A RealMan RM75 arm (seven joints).
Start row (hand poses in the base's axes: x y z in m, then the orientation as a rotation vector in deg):
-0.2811 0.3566 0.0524 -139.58 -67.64 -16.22
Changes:
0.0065 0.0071 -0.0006 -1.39 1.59 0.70
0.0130 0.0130 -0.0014 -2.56 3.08 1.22
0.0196 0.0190 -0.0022 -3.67 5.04 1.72
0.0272 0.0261 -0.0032 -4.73 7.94 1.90
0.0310 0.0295 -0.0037 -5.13 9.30 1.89
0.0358 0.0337 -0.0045 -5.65 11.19 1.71
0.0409 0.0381 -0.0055 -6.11 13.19 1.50
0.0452 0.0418 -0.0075 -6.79 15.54 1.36
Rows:
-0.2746 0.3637 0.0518 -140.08 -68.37 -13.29
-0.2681 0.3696 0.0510 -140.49 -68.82 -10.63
-0.2615 0.3756 0.0502 -140.73 -68.99 -7.43
-0.2539 0.3827 0.0492 -140.91 -68.30 -3.18
-0.2501 0.3861 0.0487 -140.95 -67.82 -1.27
-0.2453 0.3903 0.0479 -141.05 -66.92 1.31
-0.2402 0.3947 0.0469 -141.06 -65.90 3.96
-0.2359 0.3984 0.0449 -141.06 -64.86 7.19

